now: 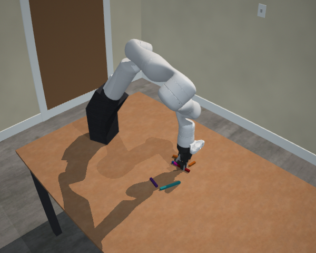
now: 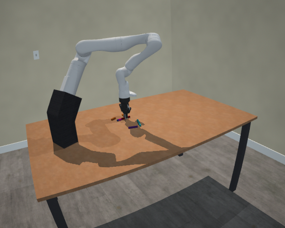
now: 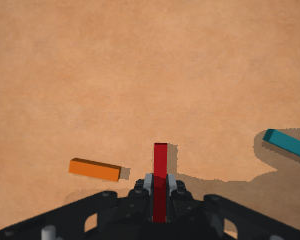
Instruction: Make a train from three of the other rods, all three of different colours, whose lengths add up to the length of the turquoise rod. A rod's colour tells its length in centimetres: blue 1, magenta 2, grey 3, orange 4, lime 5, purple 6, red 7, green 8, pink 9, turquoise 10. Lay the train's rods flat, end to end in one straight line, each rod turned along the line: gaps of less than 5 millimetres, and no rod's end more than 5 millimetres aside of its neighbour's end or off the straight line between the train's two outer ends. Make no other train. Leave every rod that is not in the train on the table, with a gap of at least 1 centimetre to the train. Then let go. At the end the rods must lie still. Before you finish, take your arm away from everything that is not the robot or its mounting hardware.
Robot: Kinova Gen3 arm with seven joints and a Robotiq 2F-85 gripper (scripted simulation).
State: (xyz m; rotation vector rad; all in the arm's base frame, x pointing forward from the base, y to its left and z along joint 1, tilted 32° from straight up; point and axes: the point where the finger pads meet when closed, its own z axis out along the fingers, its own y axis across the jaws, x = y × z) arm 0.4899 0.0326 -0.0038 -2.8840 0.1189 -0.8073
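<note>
The red rod lies 1 cm below my hand. Round my hand: turquoise rod: 2 cm ahead, 13 cm to the right, 2 cm below; then magenta rod: 5 cm behind, 2 cm below; then blue rod: 7 cm behind, 2 cm below.
</note>
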